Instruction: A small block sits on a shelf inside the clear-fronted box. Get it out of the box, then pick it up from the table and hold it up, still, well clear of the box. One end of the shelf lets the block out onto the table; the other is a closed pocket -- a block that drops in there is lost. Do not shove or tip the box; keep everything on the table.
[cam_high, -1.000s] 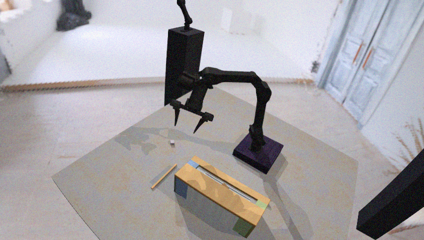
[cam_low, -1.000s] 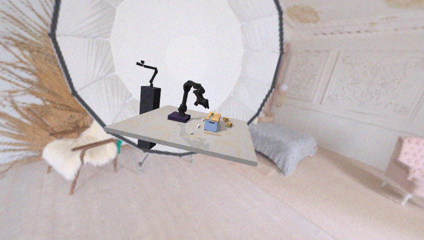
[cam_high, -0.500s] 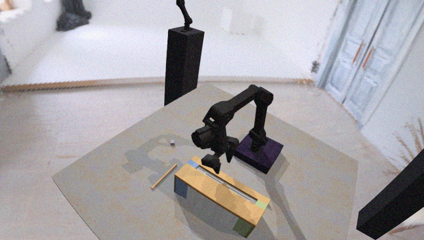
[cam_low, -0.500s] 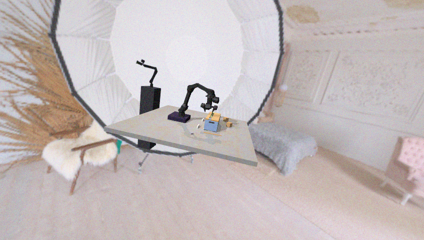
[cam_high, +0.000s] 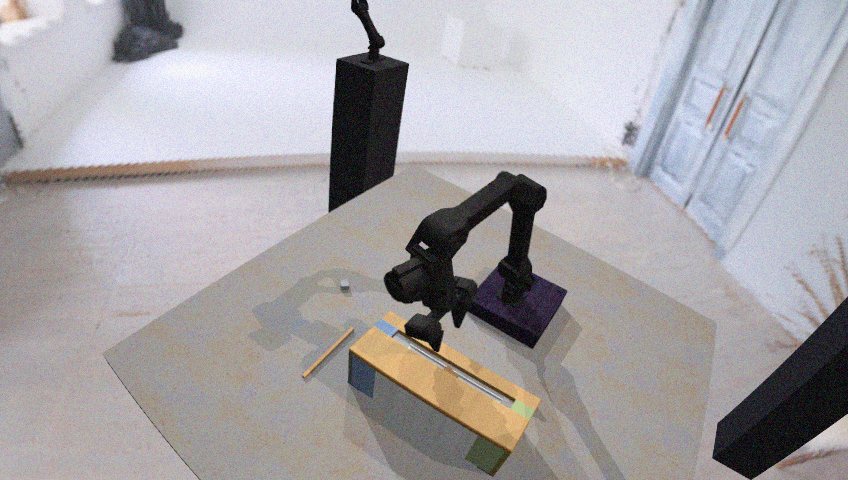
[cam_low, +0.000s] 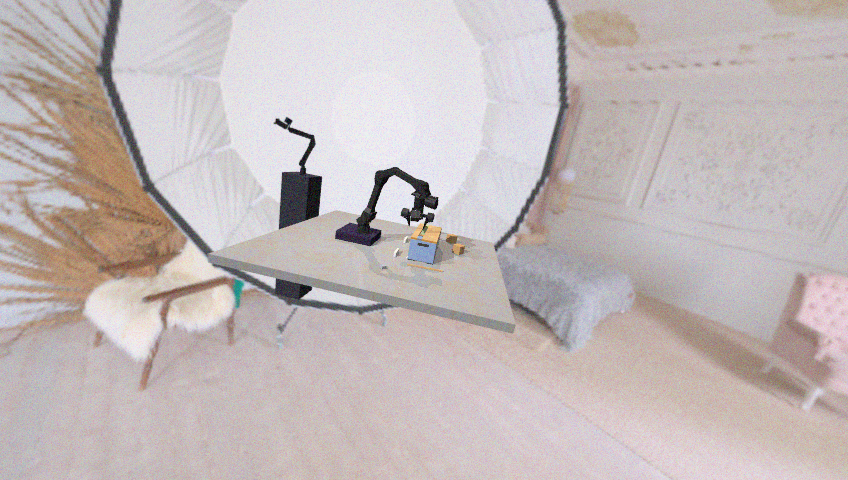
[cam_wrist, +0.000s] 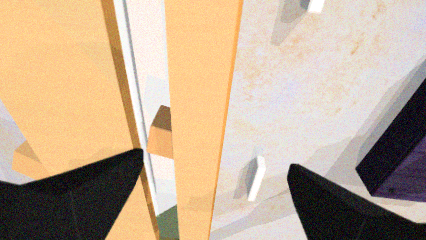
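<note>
Now: gripper tip 9 cm above the box, 4 cm to the right of it and 3 cm short of it. Round my gripper tip: thin wooden stick: 23 cm to the right, 15 cm below, 11 cm ahead.
</note>
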